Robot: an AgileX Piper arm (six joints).
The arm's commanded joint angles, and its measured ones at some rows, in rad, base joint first. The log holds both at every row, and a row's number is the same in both.
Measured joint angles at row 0:
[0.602 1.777 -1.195 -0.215 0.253 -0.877]
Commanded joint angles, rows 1 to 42:
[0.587 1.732 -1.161 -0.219 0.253 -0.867]
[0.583 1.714 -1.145 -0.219 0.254 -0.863]
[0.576 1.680 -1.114 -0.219 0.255 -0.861]
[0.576 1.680 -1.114 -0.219 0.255 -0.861]
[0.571 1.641 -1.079 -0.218 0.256 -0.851]
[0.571 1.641 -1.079 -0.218 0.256 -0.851]
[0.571 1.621 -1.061 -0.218 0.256 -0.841]
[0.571 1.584 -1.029 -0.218 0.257 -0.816]
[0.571 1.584 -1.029 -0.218 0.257 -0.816]
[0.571 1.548 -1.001 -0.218 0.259 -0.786]
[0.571 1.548 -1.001 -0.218 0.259 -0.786]
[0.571 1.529 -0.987 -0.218 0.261 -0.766]
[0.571 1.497 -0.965 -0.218 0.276 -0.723]
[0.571 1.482 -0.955 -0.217 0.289 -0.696]
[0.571 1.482 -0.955 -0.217 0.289 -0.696]
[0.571 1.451 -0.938 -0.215 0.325 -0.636]
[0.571 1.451 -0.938 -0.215 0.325 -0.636]
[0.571 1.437 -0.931 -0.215 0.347 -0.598]
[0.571 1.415 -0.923 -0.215 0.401 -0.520]
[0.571 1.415 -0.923 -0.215 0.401 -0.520]
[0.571 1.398 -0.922 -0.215 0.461 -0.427]
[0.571 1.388 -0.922 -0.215 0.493 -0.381]
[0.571 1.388 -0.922 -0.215 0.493 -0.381]
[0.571 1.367 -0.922 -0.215 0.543 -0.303]
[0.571 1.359 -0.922 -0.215 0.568 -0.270]
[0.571 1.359 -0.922 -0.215 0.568 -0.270]
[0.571 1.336 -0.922 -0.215 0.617 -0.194]
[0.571 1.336 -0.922 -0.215 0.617 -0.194]
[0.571 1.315 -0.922 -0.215 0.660 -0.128]
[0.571 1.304 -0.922 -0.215 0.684 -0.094]
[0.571 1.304 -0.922 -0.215 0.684 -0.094]
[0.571 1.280 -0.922 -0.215 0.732 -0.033]
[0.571 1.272 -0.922 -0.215 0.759 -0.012]
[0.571 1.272 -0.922 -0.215 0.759 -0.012]
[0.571 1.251 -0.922 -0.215 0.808 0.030]
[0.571 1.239 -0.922 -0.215 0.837 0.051]
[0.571 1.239 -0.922 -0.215 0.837 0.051]
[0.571 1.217 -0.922 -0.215 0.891 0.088]
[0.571 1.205 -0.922 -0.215 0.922 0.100]
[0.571 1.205 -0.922 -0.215 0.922 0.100]
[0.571 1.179 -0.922 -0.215 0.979 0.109]
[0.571 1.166 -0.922 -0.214 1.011 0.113]
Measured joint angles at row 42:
[0.576 1.201 -0.928 -0.212 0.927 0.085]
